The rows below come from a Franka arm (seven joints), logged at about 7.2 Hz.
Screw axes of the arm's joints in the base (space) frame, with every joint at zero. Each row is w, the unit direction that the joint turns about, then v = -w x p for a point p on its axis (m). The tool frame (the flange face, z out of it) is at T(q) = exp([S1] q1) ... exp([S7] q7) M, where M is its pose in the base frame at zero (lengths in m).
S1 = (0, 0, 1, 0, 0, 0)
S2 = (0, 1, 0, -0.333, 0, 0)
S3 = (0, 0, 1, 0, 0, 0)
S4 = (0, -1, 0, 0.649, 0, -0.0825)
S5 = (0, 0, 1, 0, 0, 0)
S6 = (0, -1, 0, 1.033, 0, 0)
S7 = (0, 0, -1, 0, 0.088, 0)
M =
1 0 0 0.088
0 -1 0 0
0 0 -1 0.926
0 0 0 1
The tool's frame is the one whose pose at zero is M.
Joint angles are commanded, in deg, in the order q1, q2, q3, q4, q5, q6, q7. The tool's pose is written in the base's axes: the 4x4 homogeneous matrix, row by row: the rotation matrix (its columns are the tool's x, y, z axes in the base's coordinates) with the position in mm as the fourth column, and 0 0 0 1 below. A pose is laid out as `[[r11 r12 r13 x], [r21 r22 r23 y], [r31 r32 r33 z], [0 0 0 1]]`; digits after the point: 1 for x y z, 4 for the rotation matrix.
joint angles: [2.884, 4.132, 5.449, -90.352, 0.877, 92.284, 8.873]
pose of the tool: [[0.9991 -0.0108 -0.0409 572.0], [-0.0101 -0.9998 0.0164 83.5], [-0.0410 -0.0160 -0.9990 584.4], [0 0 0 1]]
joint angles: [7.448, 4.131, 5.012, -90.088, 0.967, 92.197, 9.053]
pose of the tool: [[0.9975 0.0580 -0.0392 564.6], [0.0587 -0.9982 0.0151 124.8], [-0.0382 -0.0173 -0.9991 586.4], [0 0 0 1]]
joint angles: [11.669, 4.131, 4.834, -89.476, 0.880, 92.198, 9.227]
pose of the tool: [[0.9917 0.1255 -0.0294 554.9], [0.1259 -0.9919 0.0136 164.3], [-0.0275 -0.0172 -0.9995 591.4], [0 0 0 1]]
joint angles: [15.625, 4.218, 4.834, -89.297, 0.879, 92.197, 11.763]
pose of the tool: [[0.9883 0.1500 -0.0288 542.8], [0.1504 -0.9885 0.0122 202.3], [-0.0267 -0.0164 -0.9995 592.1], [0 0 0 1]]
